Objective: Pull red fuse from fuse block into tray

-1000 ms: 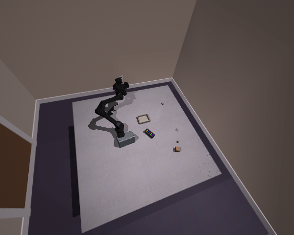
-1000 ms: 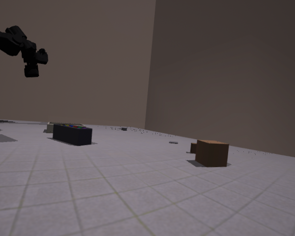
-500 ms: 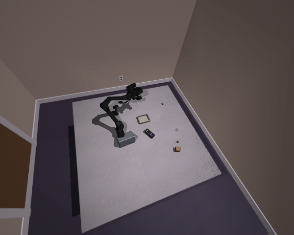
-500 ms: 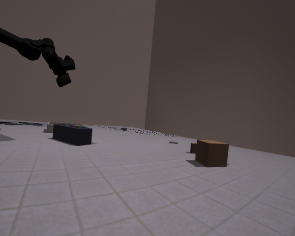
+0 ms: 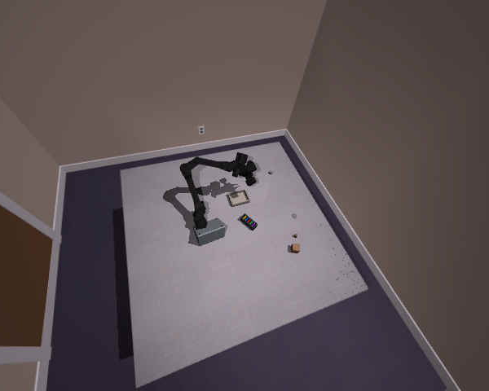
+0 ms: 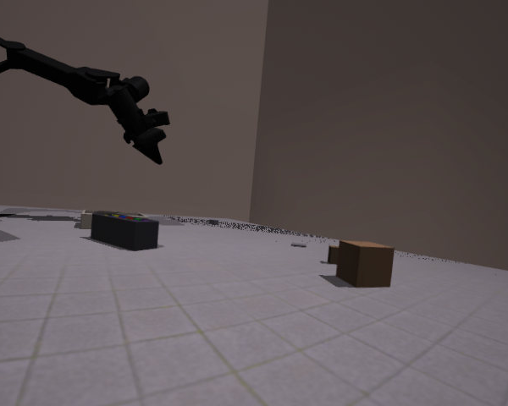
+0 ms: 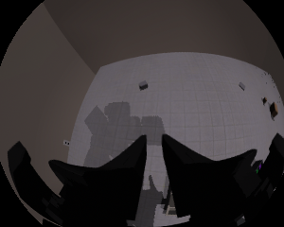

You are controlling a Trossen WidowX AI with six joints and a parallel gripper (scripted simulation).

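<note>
The beige tray lies 10 cm behind my gripper tip, 9 cm to the right of it and 16 cm below it. The rest, counted from my gripper tip: brown cube 17 cm ahead, 52 cm to the right, 14 cm below.
</note>
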